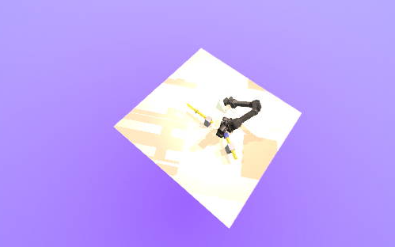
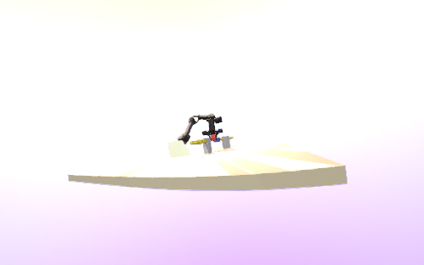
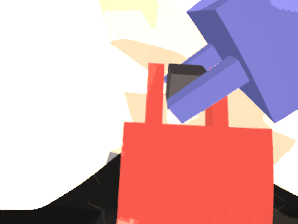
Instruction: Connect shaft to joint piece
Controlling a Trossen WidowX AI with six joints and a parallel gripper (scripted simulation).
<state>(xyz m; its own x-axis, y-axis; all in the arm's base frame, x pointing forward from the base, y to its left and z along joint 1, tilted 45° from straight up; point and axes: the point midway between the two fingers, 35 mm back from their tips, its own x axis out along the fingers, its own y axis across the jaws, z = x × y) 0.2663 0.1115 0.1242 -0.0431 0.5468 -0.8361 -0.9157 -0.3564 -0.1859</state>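
Right now my gripper tip is 3 cm below the red joint piece, 2 cm to the right of it and 1 cm past it.
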